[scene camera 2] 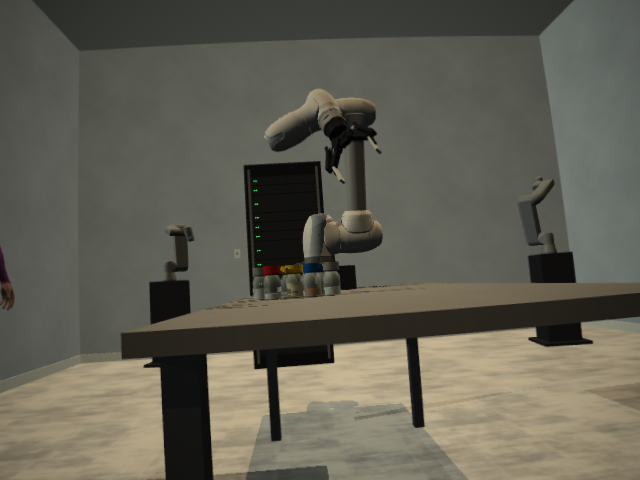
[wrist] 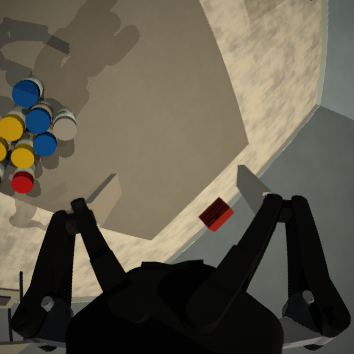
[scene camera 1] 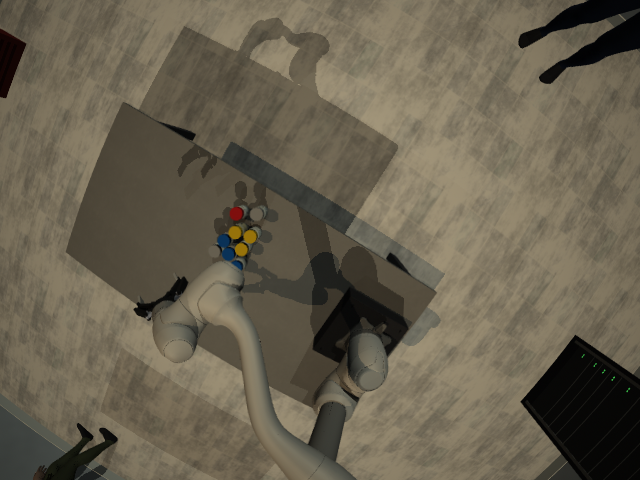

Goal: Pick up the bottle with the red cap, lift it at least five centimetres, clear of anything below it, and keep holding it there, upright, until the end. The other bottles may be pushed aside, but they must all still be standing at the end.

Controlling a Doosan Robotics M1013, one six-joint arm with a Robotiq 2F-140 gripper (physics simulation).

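Observation:
The bottle with the red cap stands upright on the table at one end of a tight cluster. A grey-capped bottle stands beside it. Bottles with yellow caps and blue caps stand close by, with another grey-capped bottle at the cluster's side. My gripper is wide open and empty. It is tilted, high above the bottles and off to their side.
The brown table bears the bottles and, near its other end, the arm's black base block. The forearm passes beside the cluster in the overhead view and hides part of it. A black server rack stands on the floor beyond.

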